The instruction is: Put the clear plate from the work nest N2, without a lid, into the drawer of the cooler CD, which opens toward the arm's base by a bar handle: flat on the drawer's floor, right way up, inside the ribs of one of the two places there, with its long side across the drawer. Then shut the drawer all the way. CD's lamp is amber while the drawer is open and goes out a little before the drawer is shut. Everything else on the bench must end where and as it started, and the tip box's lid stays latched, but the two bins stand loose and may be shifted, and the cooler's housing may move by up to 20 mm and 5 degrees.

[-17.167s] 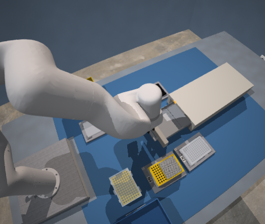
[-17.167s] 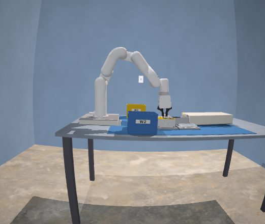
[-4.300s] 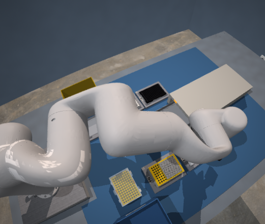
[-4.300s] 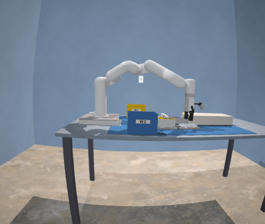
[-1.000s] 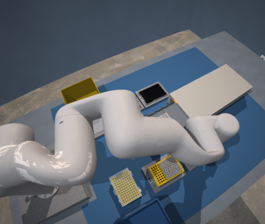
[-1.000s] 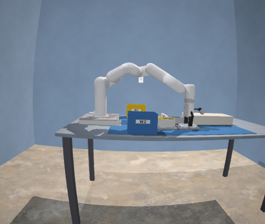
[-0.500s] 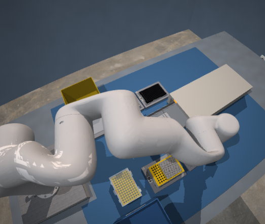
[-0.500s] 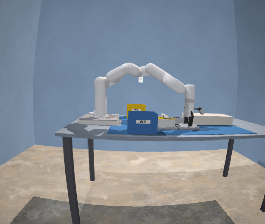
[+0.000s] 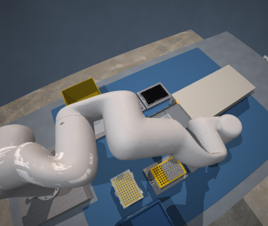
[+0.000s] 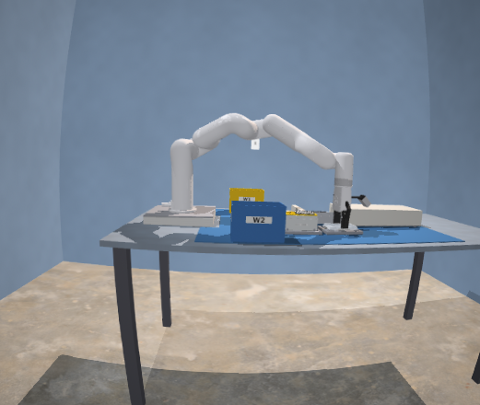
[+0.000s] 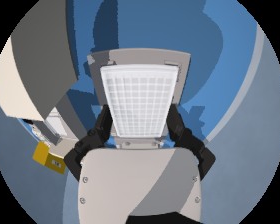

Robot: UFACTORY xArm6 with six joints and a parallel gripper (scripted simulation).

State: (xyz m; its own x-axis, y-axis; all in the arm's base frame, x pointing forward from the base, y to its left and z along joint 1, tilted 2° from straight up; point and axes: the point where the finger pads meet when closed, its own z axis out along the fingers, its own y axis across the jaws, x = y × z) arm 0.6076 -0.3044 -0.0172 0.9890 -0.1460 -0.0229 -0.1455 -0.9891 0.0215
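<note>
The work nest N2 lies 3 cm below my hand. The rest, counted from my hand: blue bin W2 (38 cm behind, 7 cm to the right, 1 cm above); then black plate (7 cm ahead, 37 cm to the left, 1 cm below); then drawer (19 cm to the left, 1 cm below).
</note>
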